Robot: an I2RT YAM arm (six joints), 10 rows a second.
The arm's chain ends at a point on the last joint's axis. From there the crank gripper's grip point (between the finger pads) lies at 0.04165 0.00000 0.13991 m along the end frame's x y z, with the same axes.
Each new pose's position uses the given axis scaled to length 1; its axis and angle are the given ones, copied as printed.
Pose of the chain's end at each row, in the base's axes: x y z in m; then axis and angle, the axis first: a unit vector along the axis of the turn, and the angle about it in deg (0 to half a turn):
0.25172 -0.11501 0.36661 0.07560 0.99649 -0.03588 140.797
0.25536 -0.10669 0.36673 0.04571 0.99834 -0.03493 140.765
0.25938 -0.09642 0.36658 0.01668 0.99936 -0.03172 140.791
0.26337 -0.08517 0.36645 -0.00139 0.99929 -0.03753 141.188
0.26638 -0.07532 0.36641 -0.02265 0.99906 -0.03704 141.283
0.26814 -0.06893 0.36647 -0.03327 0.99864 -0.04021 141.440
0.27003 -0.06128 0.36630 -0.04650 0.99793 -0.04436 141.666
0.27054 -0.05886 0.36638 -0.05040 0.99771 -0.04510 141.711
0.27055 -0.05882 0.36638 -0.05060 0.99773 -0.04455 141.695
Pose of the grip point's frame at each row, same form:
0.30732 -0.12595 0.23208 0.07560 0.99649 -0.03588 140.797
0.31120 -0.11694 0.23225 0.04571 0.99834 -0.03493 140.765
0.31538 -0.10537 0.23207 0.01668 0.99936 -0.03172 140.791
0.31856 -0.09547 0.23170 -0.00139 0.99929 -0.03753 141.188
0.32156 -0.08520 0.23162 -0.02265 0.99906 -0.03704 141.283
0.32308 -0.07955 0.23164 -0.03327 0.99864 -0.04021 141.440
0.32463 -0.07289 0.23142 -0.04650 0.99793 -0.04436 141.666
0.32510 -0.07063 0.23149 -0.05040 0.99771 -0.04510 141.711
0.32515 -0.07043 0.23149 -0.05060 0.99773 -0.04455 141.695

